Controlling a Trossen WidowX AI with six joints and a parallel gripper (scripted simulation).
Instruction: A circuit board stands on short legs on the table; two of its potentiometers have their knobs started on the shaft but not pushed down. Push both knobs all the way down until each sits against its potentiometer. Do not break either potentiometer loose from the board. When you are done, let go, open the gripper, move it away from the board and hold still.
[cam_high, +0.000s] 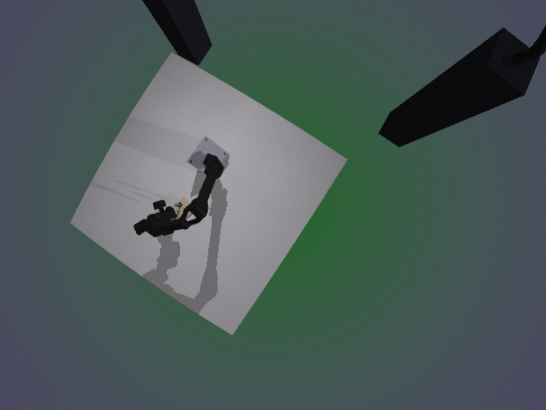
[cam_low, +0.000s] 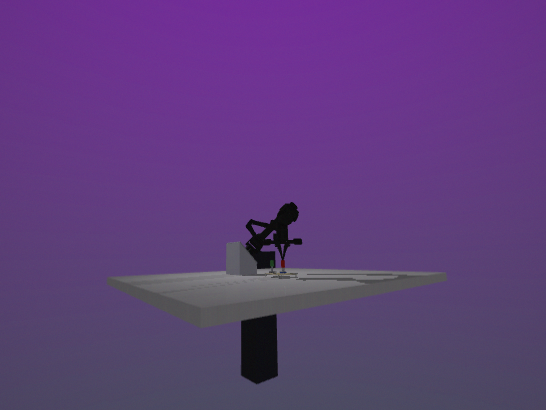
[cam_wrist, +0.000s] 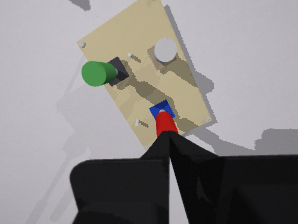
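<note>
Right now the red knob is 2 cm below my gripper tip. The rest, counted from my gripper tip: white knob (5 cm behind, 5 cm to the left, 4 cm below).
</note>
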